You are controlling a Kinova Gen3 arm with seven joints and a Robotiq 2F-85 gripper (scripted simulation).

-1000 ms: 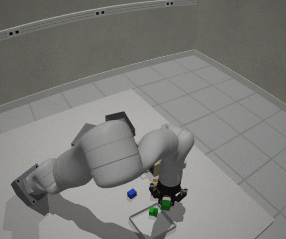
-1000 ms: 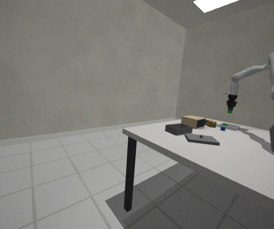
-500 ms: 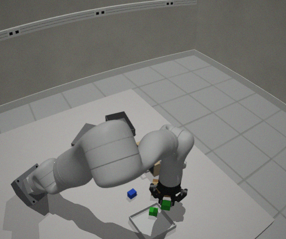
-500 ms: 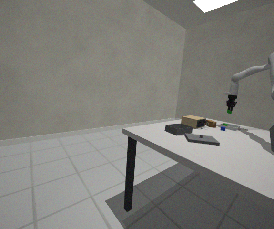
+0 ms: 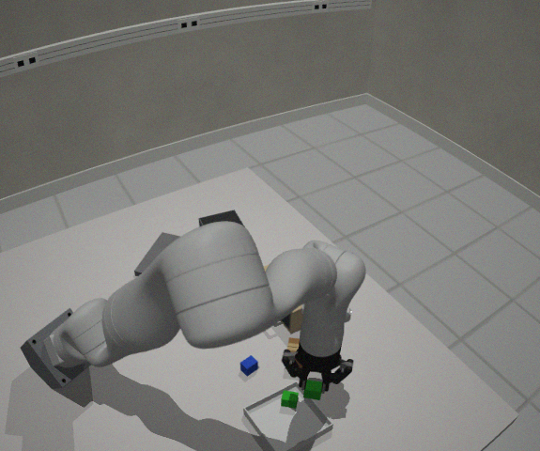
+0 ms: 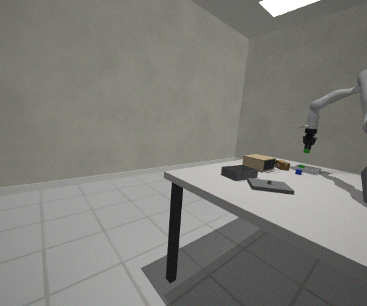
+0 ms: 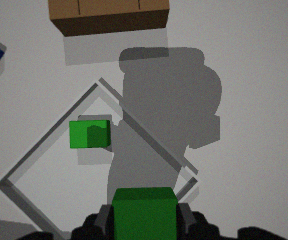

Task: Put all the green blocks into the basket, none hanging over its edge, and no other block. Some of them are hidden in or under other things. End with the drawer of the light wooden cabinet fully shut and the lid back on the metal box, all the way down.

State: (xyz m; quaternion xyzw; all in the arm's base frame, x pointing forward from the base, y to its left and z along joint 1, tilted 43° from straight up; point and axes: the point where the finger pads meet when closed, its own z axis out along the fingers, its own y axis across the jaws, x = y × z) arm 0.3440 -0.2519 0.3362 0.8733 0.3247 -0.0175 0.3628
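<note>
The grey basket is 16 cm below my hand, 3 cm to the left of it and 3 cm behind it. From my hand the other things lie so: blue block 21 cm to the left, 16 cm below; red block 16 cm below, 14 cm ahead, 11 cm to the left; darker brown wooden box 14 cm below, 13 cm to the left, 13 cm ahead.
</note>
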